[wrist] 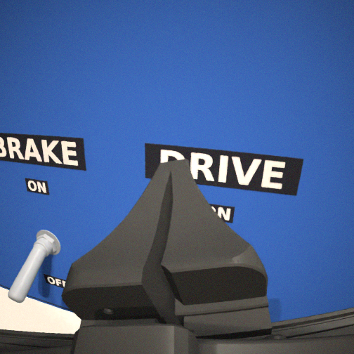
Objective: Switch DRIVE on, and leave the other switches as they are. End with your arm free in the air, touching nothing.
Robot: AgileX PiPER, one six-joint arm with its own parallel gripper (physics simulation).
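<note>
The DRIVE label (pixel 250 172) is on the blue panel (pixel 175 75), right of the middle in the wrist view. Part of its ON plate (pixel 224 214) shows below it. The DRIVE switch lever does not show; my gripper hides the area below the ON plate, so I cannot tell the lever's position. My gripper (pixel 176 177) is shut, with no object visible between its fingers. Its tips overlap the left part of the DRIVE label in the view; I cannot tell whether the gripper touches anything.
The BRAKE label (pixel 42 151) is at the left, with an ON plate (pixel 37 186) below it. The light grey BRAKE lever (pixel 29 270) points down, beside a partly hidden OFF plate (pixel 54 281). A pale surface (pixel 30 315) shows beyond the panel's lower left edge.
</note>
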